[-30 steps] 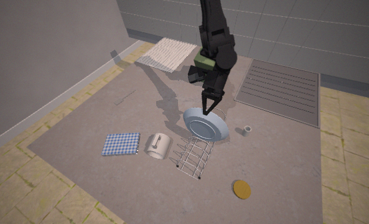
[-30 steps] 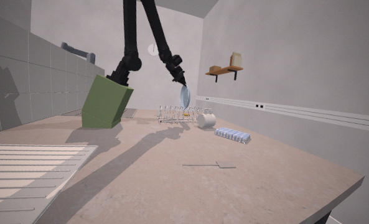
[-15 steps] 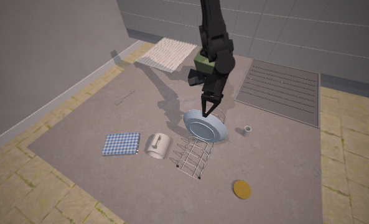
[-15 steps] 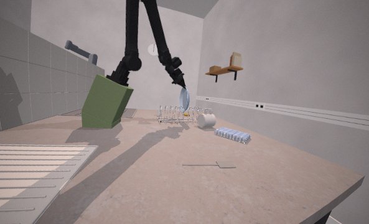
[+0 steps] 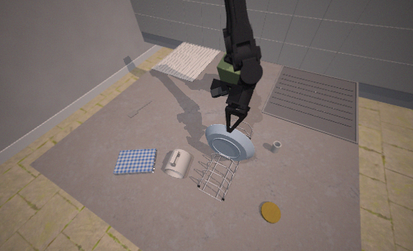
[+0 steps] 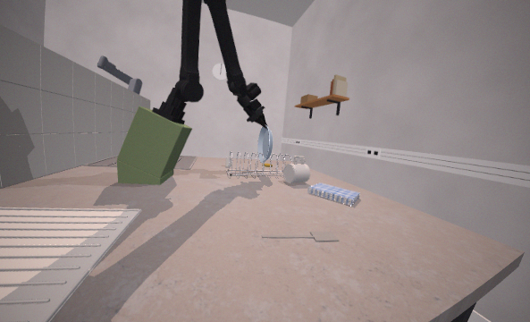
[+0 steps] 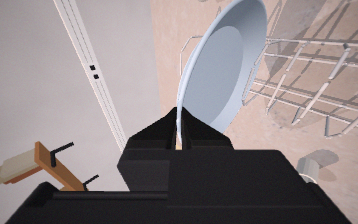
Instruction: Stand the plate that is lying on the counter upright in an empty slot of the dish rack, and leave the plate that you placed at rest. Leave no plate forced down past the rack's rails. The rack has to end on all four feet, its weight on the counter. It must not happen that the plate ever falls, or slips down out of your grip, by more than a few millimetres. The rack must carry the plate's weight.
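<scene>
Right now my hand is 10 mm short of the pale blue plate and 90 mm above it. From my hand the other things lie so: grey drain mat (660 mm behind, 160 mm to the left, 250 mm below); then disc (60 mm ahead, 240 mm to the left, 240 mm below); then small white cup (190 mm behind, 140 mm to the left, 240 mm below).
</scene>
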